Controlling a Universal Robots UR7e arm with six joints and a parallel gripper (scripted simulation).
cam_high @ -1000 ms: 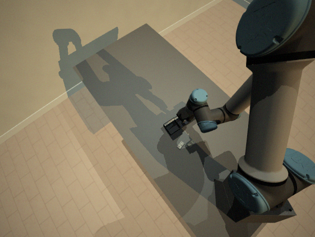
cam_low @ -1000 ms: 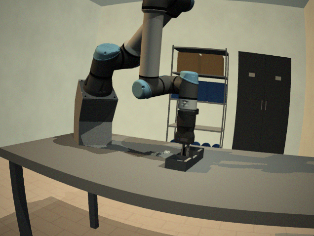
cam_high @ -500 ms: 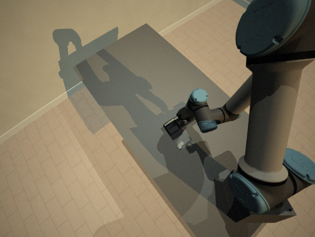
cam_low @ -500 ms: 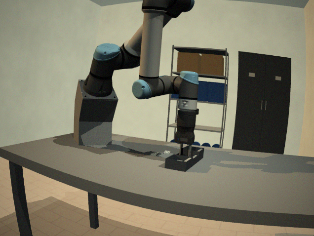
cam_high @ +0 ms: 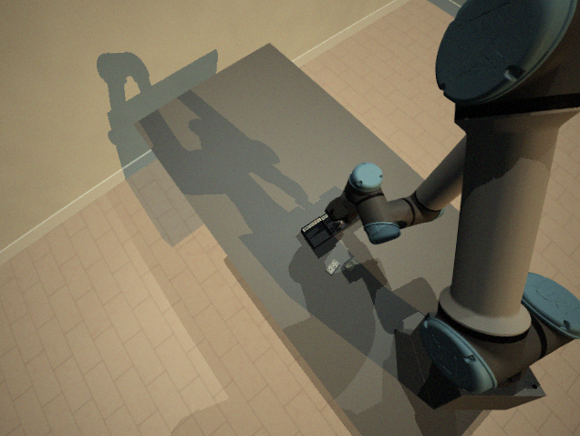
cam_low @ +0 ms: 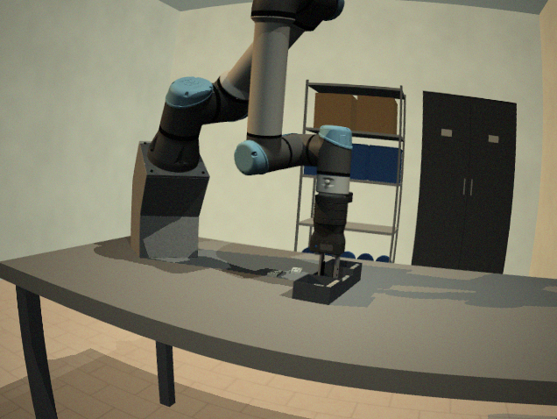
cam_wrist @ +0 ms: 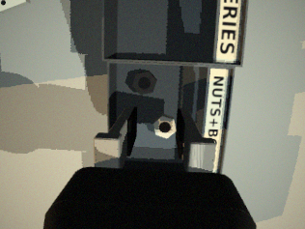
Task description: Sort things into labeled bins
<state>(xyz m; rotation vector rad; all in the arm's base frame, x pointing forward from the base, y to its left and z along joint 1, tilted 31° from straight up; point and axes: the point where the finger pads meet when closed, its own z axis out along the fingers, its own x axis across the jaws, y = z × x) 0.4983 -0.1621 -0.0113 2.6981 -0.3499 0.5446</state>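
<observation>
My hand is 1 cm to the left of the pale hex nut and 3 cm above it. The rest, counted from my hand: dark hex nut: 3 cm to the left, 3 cm below.
</observation>
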